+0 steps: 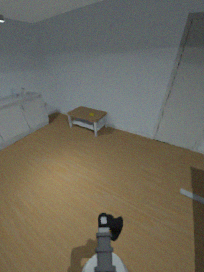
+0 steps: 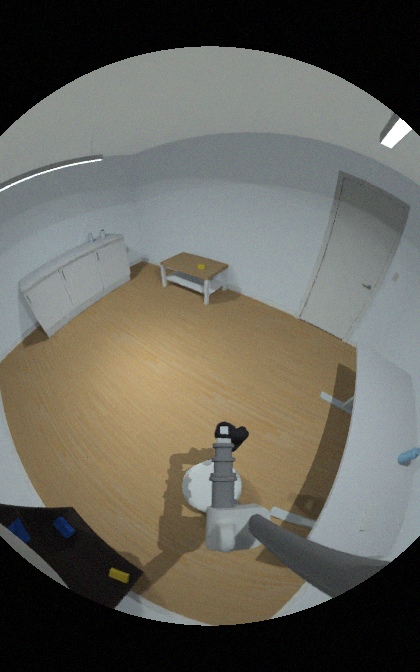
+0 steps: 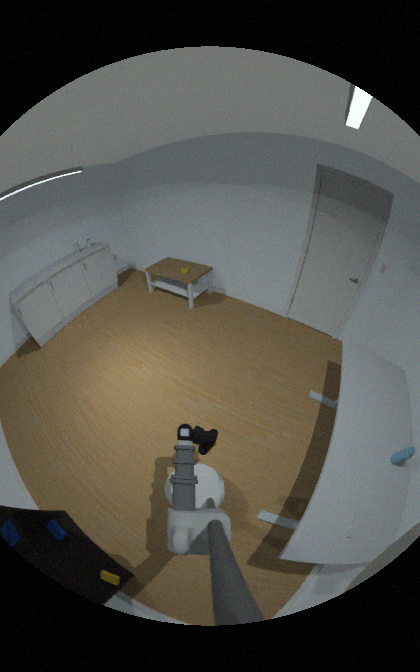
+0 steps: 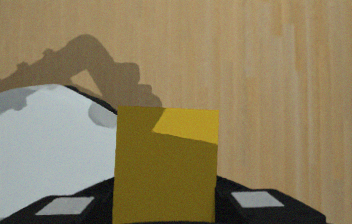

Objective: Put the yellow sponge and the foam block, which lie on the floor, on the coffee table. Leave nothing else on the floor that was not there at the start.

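Places are measured from the robot's base along level axes (x ahead, y down, z left), in centimetres.
Pixels of known places: gripper, fingertip midpoint: (image 4: 164, 189); robot's base at its link origin: (image 3: 195, 488).
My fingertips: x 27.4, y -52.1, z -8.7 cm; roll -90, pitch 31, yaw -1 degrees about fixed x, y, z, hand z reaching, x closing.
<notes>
Ahead of a thing's pixels: the offset from my fingertips to its top centre. Level surfaces: height alone.
My gripper (image 1: 116, 227) (image 2: 240, 437) (image 3: 206, 440) (image 4: 164, 189) is shut on a yellow block {dx +0.8, dy -3.7, dz +1.3 cm} (image 4: 167, 167), which stands up between the fingers over the floor, beside my white base. I cannot tell from its look whether it is the sponge or the foam block. Another yellow object (image 1: 91, 114) (image 2: 201, 266) (image 3: 185, 270) lies on the wooden top of the coffee table {dy +9.8 cm} (image 1: 80, 112) (image 2: 181, 262) (image 3: 166, 267), which stands far off against the back wall. It is too small to tell its kind.
A white cabinet (image 2: 82, 280) (image 3: 70, 295) stands at the left wall. A large white table (image 2: 380, 450) (image 3: 370, 450) with a blue object {dx -38.0, dy -33.7, dz -108.6 cm} (image 2: 409, 456) (image 3: 403, 455) is at the right. A dark piece of furniture (image 2: 85, 557) (image 3: 75, 555) at lower left bears blue objects and a yellow block (image 2: 119, 575) (image 3: 110, 577).
</notes>
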